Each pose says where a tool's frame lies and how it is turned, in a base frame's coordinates. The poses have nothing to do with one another.
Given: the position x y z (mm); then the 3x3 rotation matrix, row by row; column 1 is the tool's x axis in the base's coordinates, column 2 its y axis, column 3 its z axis. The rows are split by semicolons.
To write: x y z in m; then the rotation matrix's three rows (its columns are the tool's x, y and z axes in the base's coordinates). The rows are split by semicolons. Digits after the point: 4 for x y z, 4 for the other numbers.
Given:
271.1 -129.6 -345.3; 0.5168 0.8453 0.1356; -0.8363 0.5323 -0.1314; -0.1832 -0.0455 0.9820
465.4 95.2 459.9; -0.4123 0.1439 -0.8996; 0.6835 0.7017 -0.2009; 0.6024 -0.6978 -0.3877
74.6 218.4 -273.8; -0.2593 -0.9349 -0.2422; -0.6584 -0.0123 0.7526; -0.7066 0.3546 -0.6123
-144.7 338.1 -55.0; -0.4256 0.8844 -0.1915; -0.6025 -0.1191 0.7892; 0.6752 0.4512 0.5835
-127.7 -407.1 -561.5; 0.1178 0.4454 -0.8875; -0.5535 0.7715 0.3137; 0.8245 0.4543 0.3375
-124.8 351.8 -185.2; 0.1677 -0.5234 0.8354; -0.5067 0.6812 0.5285; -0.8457 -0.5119 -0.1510
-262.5 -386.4 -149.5; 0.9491 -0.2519 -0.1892; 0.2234 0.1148 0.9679; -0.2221 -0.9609 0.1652
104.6 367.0 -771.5; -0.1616 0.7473 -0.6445; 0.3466 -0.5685 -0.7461; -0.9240 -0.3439 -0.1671
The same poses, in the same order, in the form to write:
0.2711 -0.1296 -0.3453; 0.5168 0.8453 0.1356; -0.8363 0.5323 -0.1314; -0.1832 -0.0455 0.9820
0.4654 0.0952 0.4599; -0.4123 0.1439 -0.8996; 0.6835 0.7017 -0.2009; 0.6024 -0.6978 -0.3877
0.0746 0.2184 -0.2738; -0.2593 -0.9349 -0.2422; -0.6584 -0.0123 0.7526; -0.7066 0.3546 -0.6123
-0.1447 0.3381 -0.0550; -0.4256 0.8844 -0.1915; -0.6025 -0.1191 0.7892; 0.6752 0.4512 0.5835
-0.1277 -0.4071 -0.5615; 0.1178 0.4454 -0.8875; -0.5535 0.7715 0.3137; 0.8245 0.4543 0.3375
-0.1248 0.3518 -0.1852; 0.1677 -0.5234 0.8354; -0.5067 0.6812 0.5285; -0.8457 -0.5119 -0.1510
-0.2625 -0.3864 -0.1495; 0.9491 -0.2519 -0.1892; 0.2234 0.1148 0.9679; -0.2221 -0.9609 0.1652
0.1046 0.3670 -0.7715; -0.1616 0.7473 -0.6445; 0.3466 -0.5685 -0.7461; -0.9240 -0.3439 -0.1671

